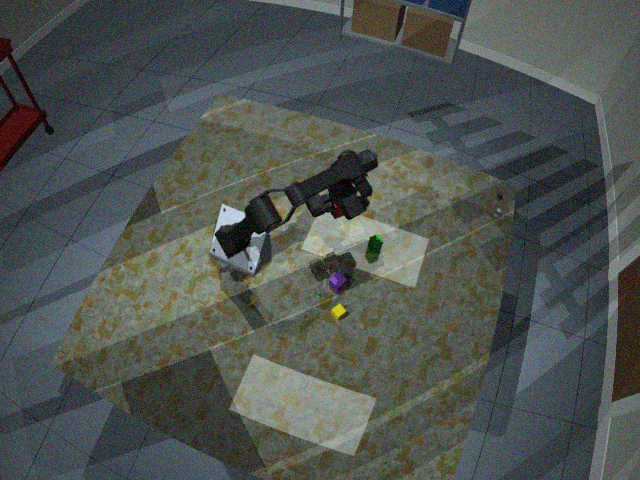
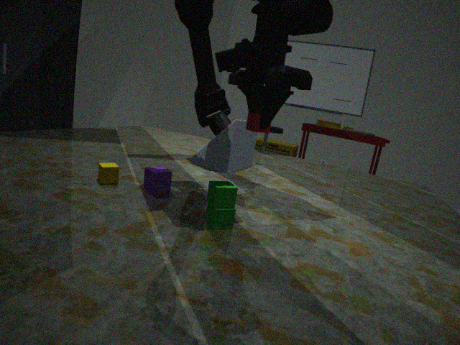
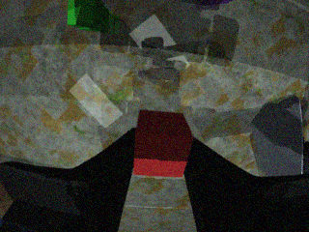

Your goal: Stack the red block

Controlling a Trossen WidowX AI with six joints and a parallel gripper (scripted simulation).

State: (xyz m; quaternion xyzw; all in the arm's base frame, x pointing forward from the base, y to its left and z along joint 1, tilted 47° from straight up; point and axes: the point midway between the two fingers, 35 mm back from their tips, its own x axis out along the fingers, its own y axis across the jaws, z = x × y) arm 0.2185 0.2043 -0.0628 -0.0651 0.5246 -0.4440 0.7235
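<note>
Now: the green block 13 cm ahead of my gripper tip, 2 cm to the left of it and 9 cm below it. Round my gripper tip: purple cube (9 cm ahead, 14 cm to the right, 12 cm below); red block (1 cm above); yellow cube (13 cm ahead, 23 cm to the right, 12 cm below).
</note>
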